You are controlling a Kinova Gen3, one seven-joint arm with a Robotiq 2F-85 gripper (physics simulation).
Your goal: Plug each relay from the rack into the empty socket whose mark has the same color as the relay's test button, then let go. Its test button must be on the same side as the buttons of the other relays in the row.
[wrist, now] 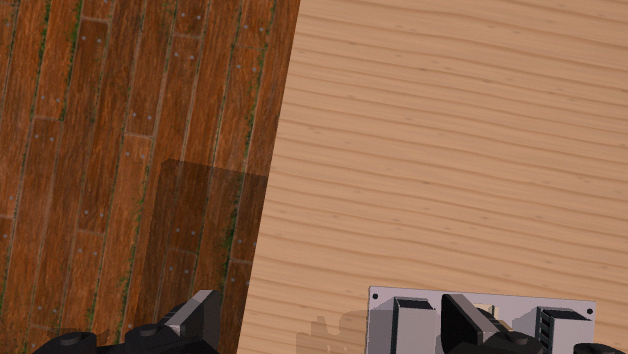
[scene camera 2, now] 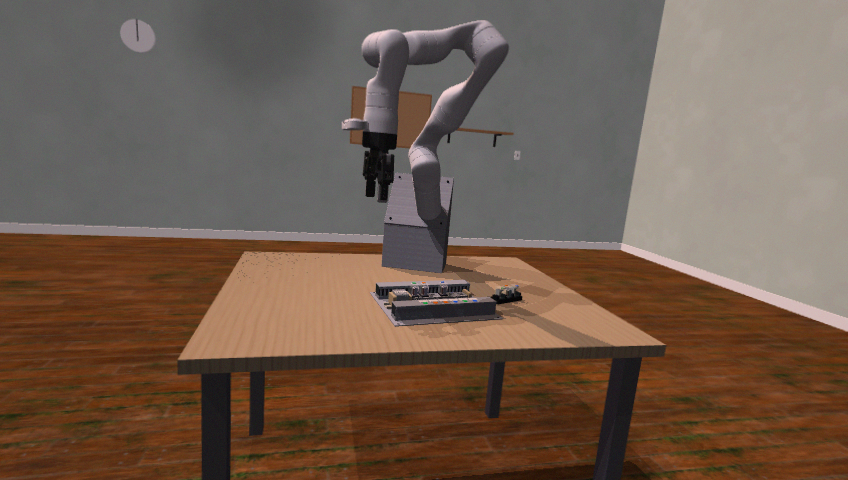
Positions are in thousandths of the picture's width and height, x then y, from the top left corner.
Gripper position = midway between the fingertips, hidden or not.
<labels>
gripper: wrist 525,894; scene camera 2 443,416
</labels>
